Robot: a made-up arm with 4 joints.
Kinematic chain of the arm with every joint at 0, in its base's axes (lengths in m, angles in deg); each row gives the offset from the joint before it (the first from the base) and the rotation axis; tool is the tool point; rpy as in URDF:
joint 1: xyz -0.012 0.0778 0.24 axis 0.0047 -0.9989 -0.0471
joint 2: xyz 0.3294 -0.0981 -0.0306 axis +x
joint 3: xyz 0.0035 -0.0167 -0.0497 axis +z
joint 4: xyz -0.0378 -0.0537 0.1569 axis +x
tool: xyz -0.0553 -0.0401 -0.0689 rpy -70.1 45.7 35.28
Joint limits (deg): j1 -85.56..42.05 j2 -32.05..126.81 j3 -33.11..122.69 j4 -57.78..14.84
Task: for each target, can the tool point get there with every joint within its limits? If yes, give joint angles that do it. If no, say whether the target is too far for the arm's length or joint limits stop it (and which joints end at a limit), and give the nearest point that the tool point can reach.
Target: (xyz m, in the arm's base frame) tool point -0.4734 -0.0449 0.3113
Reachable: no: joint limits stop it (at a limit: joint 1, joint 2, joint 4) | nearest point -0.1735 -0.0360 0.0198 | short by 0.418 m
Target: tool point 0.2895 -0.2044 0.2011
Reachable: yes | joints 8.36 41.16 21.90 -40.61
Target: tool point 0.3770 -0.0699 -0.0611
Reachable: yes | joints -46.78 -8.84 101.30 -49.64
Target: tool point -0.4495 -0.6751 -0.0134
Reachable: no: too far | nearest point -0.1247 -0.1800 -0.0787 | short by 0.596 m
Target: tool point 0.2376 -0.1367 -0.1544
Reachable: yes | joints -54.48 33.82 89.59 -34.28
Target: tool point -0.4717 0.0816 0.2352
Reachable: no: joint limits stop it (at a limit: joint 1, joint 2, joint 4) | nearest point -0.1916 -0.0217 -0.0027 | short by 0.382 m
